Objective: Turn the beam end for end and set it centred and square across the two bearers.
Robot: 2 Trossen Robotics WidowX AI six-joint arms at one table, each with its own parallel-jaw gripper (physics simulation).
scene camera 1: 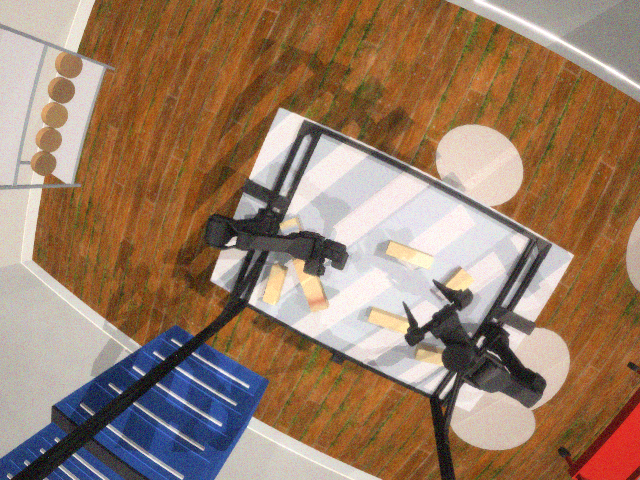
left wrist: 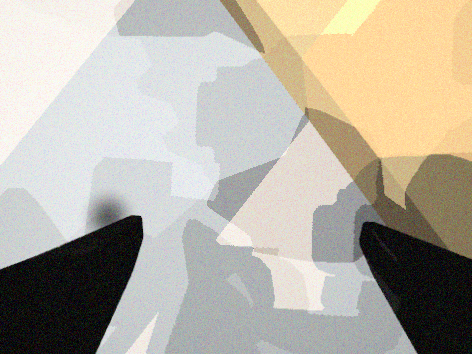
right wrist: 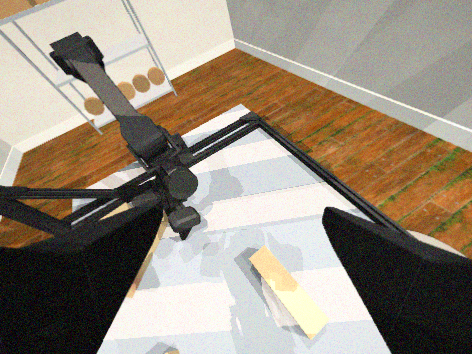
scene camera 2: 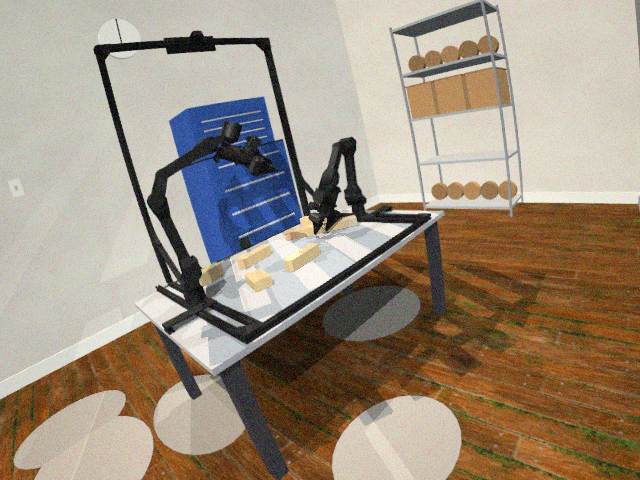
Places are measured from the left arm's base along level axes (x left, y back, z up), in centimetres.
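Pixels of known places: left gripper, fingertip midpoint: (scene camera 1: 325, 259) (left wrist: 253, 229) (scene camera 2: 320, 232); right gripper, fingertip midpoint: (scene camera 1: 417, 290) (right wrist: 244, 210) (scene camera 2: 275, 166); left arm's base, link origin: (scene camera 1: 271, 219) (scene camera 2: 359, 215); right arm's base, link origin: (scene camera 1: 490, 329) (scene camera 2: 196, 301).
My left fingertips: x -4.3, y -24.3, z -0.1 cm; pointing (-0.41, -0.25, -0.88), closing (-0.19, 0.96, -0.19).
Ahead of a thing's pixels: the offset from my left fingertips to its top centre.
The beam {dx -5.5, dy +5.9, dz +2.0 cm} (scene camera 1: 311, 290) (scene camera 2: 343, 223) (left wrist: 395, 90) (right wrist: 143, 272) is a long pale wooden bar with a reddish band near its lower end in scene camera 1; the left arm covers its middle. My left gripper (left wrist: 253, 229) is open and empty, low beside the beam, which passes by its right-hand finger in the left wrist view. Two shorter, roughly parallel bars, apparently the bearers, lie mid-table: one {dx +15.5, dy -25.7, dz +2.6 cm} (scene camera 1: 409, 254) (scene camera 2: 302, 257) (right wrist: 289, 291) and the other {dx -9.5, dy -31.6, dz +2.6 cm} (scene camera 1: 386, 320) (scene camera 2: 254, 255). Nothing rests on them. My right gripper (scene camera 1: 420, 293) (right wrist: 244, 210) is open and empty, high above the table.
A loose block {dx -17.5, dy +12.9, dz +2.9 cm} (scene camera 1: 275, 284) lies beside the beam. Two more blocks, one {dx +13.8, dy -46.1, dz +2.0 cm} (scene camera 1: 460, 279) (scene camera 2: 258, 280) and another {dx -14.5, dy -52.3, dz +3.2 cm} (scene camera 1: 428, 354) (scene camera 2: 211, 273), lie near the right arm's base. A black frame (scene camera 1: 392, 161) (scene camera 2: 330, 281) rails the table's edges, with posts beside the blue cabinet (scene camera 1: 170, 392) (scene camera 2: 191, 149).
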